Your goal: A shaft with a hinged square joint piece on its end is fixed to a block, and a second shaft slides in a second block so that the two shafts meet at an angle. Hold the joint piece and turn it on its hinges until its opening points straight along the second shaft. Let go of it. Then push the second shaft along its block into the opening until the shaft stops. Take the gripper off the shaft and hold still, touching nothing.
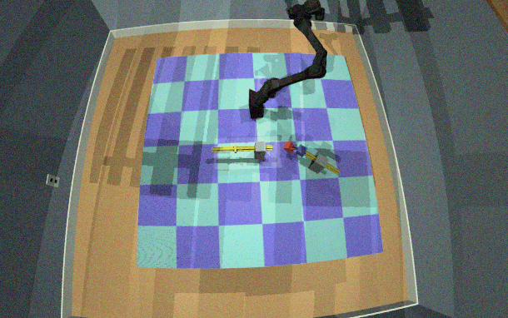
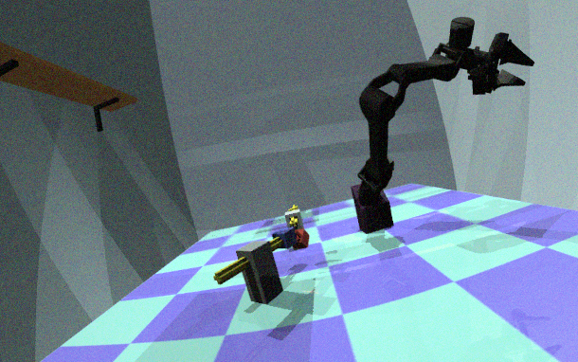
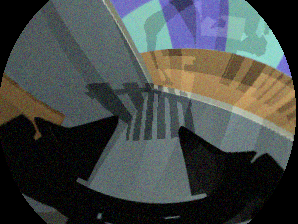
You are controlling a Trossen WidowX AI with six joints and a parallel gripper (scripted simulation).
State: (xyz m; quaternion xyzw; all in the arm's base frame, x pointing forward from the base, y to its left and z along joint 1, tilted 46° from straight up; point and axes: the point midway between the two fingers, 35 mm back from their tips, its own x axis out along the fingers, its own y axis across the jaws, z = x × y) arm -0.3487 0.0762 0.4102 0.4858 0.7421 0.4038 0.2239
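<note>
The reddish joint piece is 630 mm ahead of my gripper tip, 250 mm to the right of it and 280 mm below it.
</note>
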